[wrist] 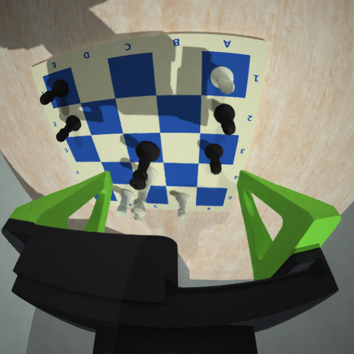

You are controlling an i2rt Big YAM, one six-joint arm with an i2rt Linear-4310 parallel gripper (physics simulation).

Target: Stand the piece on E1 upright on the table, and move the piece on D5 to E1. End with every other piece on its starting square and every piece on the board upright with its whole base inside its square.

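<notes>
A black piece (59, 88) stands upright on the blue square E1, at the board's upper left in the wrist view, its head leaning outward by perspective. A white piece (125, 198) stands on D5, low in the view, near the left fingertip in the picture. The chessboard (193, 43) lies on the wooden table (305, 110) with row 1 at the top. My gripper (174, 177) is wide open and empty, above the row 4 and 5 side of the board. E1 lies well up and left of it.
A small black piece (73, 123) stands on E2, beside E1. A tall black piece (147, 152) is on C3 and a tall white piece (149, 175) on C4. Others are a white piece (181, 198) on B5, black pieces on A2 (224, 114) and A3 (214, 151), and white on A1 (221, 76).
</notes>
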